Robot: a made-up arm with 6 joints.
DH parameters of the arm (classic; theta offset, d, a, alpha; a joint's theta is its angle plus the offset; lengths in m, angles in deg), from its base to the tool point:
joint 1: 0 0.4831 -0.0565 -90
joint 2: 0 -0.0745 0.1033 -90
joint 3: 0 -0.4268 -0.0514 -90
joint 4: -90 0.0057 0.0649 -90
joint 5: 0 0.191 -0.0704 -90
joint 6: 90 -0.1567 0.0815 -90
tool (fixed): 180 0.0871 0 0
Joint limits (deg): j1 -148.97..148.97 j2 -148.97..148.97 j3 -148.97..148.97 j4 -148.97..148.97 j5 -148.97..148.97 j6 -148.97..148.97
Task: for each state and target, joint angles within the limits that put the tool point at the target. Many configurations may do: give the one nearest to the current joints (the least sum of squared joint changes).
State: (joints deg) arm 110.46 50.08 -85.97 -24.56 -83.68 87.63
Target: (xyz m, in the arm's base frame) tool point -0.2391 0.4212 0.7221
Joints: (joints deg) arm 100.15 58.91 -79.29 0.17 -69.97 88.08
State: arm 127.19 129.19 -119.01 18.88 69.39 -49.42
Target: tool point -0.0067 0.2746 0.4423
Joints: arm 86.02 102.19 -146.58 45.73 95.13 -72.57
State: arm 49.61 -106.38 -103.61 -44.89 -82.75 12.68
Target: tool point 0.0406 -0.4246 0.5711
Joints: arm 85.81 -63.82 -115.58 -60.34 -91.96 6.31
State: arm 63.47 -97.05 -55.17 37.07 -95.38 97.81
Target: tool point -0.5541 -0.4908 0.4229
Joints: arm 49.61 -99.99 -54.03 40.16 -94.09 99.59
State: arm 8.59 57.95 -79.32 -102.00 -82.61 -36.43
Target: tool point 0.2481 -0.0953 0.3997
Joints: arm -9.59 88.83 -78.58 -114.59 -70.05 -41.52
